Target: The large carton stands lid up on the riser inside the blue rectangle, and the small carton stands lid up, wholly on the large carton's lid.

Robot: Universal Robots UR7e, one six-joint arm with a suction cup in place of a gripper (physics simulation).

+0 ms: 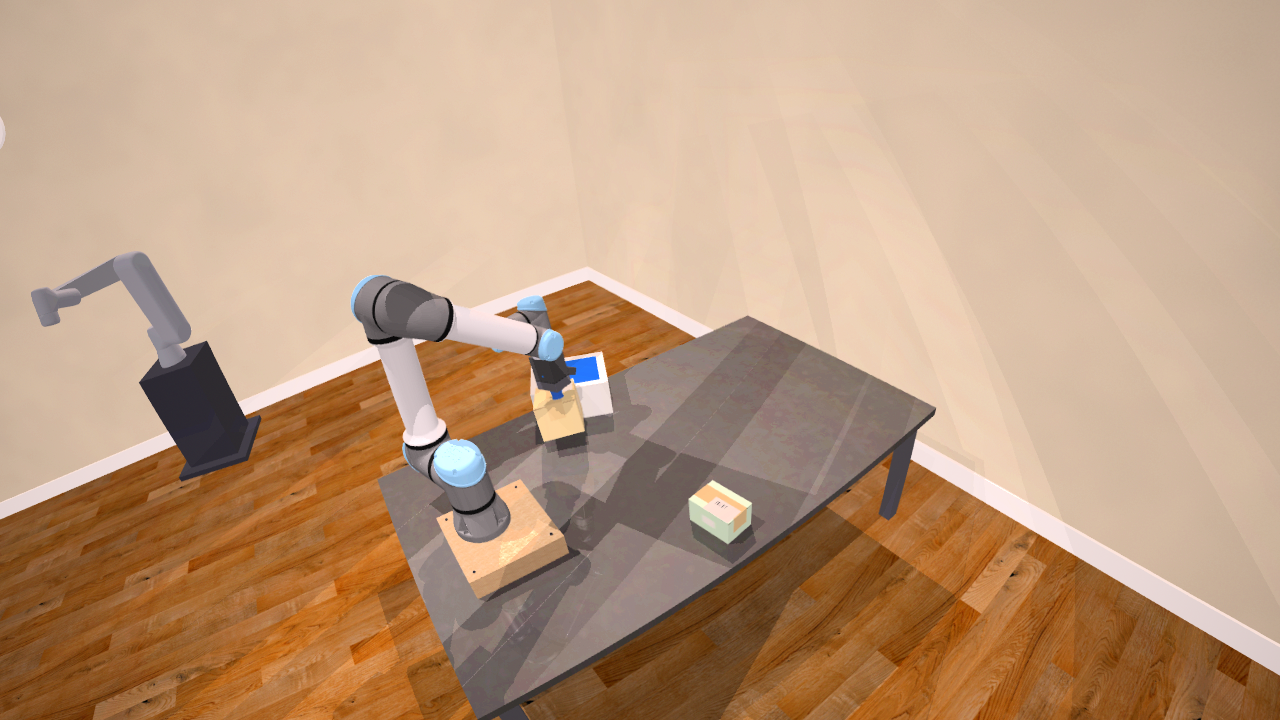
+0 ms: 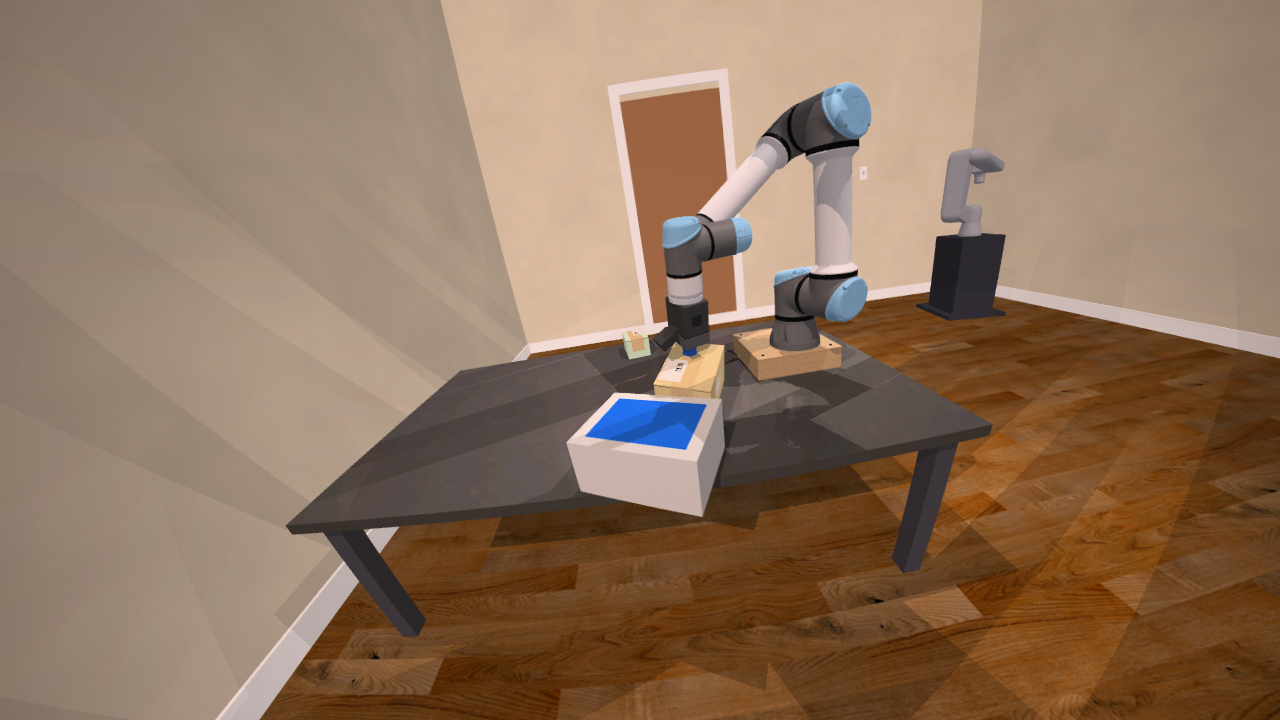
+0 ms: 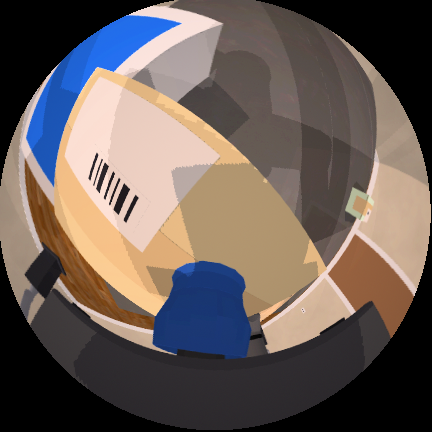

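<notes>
The large tan carton (image 1: 559, 420) (image 2: 693, 376) (image 3: 225, 209) is lid up, with a white barcode label on the lid. It sits right beside the white riser (image 1: 597, 397) (image 2: 645, 475) (image 3: 181, 64), on the side toward the arm's base and low by the table. My blue suction cup (image 1: 557, 392) (image 2: 685, 350) (image 3: 201, 298) presses on its lid and holds it. The blue rectangle (image 1: 586, 369) (image 2: 653, 422) (image 3: 80, 72) on the riser's top is bare. The small pale-green carton (image 1: 720, 510) (image 2: 635, 345) (image 3: 358, 204) stands lid up on the table, far from the riser.
The dark table (image 1: 760, 403) (image 2: 500, 447) carries the arm's wooden base block (image 1: 506, 555) (image 2: 787, 357). The riser stands at the table's edge. A second grey arm on a black pedestal (image 1: 200, 407) (image 2: 965, 273) stands on the floor, and a brown door (image 2: 676, 179) is in the far wall.
</notes>
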